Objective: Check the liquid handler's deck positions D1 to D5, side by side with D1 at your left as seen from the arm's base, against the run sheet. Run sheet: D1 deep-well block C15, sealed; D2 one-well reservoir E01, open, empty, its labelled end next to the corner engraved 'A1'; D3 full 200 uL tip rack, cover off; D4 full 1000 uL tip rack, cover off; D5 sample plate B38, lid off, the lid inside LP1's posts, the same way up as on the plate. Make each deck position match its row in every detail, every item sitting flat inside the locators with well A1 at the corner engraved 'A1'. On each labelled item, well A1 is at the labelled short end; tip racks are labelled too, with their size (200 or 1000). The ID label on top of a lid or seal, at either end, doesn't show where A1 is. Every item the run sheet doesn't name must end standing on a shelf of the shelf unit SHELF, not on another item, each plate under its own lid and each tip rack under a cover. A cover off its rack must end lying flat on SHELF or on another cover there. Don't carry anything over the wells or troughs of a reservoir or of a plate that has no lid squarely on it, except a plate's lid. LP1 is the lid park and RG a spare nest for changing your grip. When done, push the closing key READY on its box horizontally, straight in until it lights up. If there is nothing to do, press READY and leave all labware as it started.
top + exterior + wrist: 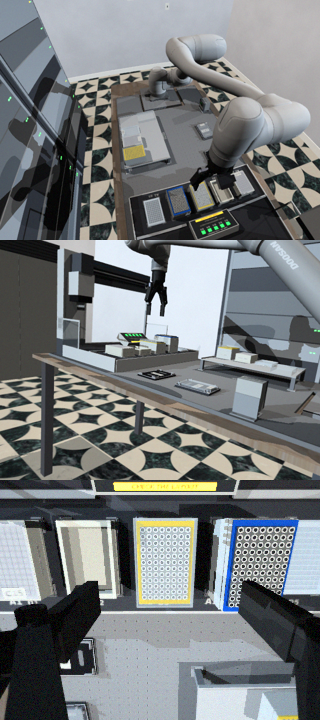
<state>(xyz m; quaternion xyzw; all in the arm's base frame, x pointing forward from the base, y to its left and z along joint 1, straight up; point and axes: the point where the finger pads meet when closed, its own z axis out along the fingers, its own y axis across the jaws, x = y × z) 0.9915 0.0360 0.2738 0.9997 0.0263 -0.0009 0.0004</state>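
My gripper is now 16 cm above the clear tip rack cover. The rest, counted from my hand: sample plate: 1 cm ahead, 25 cm to the right, 22 cm below; then blue-rimmed tip rack: 13 cm to the right, 16 cm below; then one-well reservoir: 1 cm behind, 12 cm to the left, 22 cm below.
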